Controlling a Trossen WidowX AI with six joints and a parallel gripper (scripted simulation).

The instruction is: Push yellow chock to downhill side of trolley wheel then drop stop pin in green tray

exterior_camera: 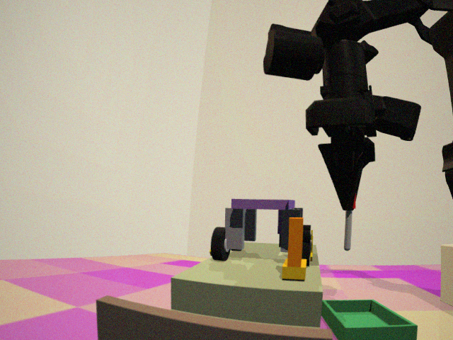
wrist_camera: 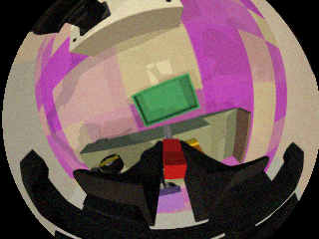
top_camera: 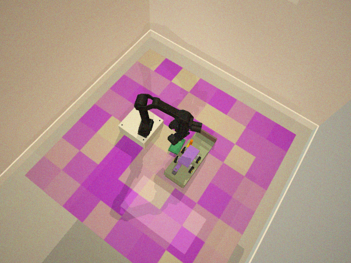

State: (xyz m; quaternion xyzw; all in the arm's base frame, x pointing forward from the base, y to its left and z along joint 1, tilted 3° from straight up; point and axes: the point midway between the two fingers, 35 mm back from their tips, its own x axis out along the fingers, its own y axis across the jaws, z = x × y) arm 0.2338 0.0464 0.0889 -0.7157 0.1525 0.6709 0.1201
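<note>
Right now the green tray is 20 mm behind my gripper tip and 140 mm below it. Round my gripper tip: yellow chock 60 mm ahead, 50 mm below; red-headed stop pin right at my gripper tip; trolley 90 mm ahead, 90 mm to the right, 20 mm below.
</note>
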